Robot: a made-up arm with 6 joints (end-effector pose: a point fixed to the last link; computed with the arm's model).
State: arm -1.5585 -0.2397 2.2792 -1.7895 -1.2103 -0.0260
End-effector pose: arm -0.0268 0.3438 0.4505 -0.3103 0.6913 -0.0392 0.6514
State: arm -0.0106 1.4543 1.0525 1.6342 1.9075 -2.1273
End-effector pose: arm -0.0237 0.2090 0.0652 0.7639 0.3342 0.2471 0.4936
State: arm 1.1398 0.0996 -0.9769 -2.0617 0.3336 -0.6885
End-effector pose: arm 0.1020 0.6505 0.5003 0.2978 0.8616 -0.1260 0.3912
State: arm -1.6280 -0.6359 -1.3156 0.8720 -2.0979 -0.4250
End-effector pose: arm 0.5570 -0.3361 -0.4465 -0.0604 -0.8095 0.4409 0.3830
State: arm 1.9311 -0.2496 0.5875 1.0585 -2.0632 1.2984
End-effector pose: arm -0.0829 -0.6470 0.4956 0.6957 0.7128 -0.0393 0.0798
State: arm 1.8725 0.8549 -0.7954 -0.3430 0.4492 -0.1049
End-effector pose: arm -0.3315 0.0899 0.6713 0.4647 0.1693 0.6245 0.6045
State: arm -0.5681 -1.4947 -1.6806 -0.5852 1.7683 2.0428
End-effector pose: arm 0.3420 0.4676 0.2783 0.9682 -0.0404 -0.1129 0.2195
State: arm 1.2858 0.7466 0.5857 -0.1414 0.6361 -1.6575
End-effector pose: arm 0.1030 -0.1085 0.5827 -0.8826 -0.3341 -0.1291 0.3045
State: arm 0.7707 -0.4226 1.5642 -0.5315 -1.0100 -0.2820
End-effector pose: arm -0.1734 -0.3418 0.5577 0.8477 0.3411 0.0237 0.4055
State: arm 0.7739 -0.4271 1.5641 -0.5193 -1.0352 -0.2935
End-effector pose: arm -0.1715 -0.3438 0.5620 0.8495 0.3461 0.0111 0.3980
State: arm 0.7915 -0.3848 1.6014 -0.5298 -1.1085 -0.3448
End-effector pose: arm -0.1320 -0.3714 0.5536 0.8467 0.3936 -0.0090 0.3579
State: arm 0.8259 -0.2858 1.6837 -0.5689 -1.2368 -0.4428
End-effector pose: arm -0.0430 -0.4173 0.5188 0.8263 0.4863 -0.0385 0.2816
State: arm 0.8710 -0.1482 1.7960 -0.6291 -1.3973 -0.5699
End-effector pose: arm 0.0785 -0.4494 0.4493 0.7762 0.5969 -0.0737 0.1889
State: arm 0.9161 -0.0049 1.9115 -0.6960 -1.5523 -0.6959
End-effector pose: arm 0.1927 -0.4452 0.3601 0.7055 0.6926 -0.1048 0.1081
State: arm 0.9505 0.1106 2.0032 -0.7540 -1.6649 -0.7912
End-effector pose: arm 0.2682 -0.4176 0.2827 0.6415 0.7552 -0.1230 0.0554
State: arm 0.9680 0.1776 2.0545 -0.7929 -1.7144 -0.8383
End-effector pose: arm 0.3015 -0.3954 0.2385 0.6067 0.7844 -0.1256 0.0306
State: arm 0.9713 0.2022 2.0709 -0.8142 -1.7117 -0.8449
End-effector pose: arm 0.3080 -0.3897 0.2241 0.6000 0.7910 -0.1170 0.0240
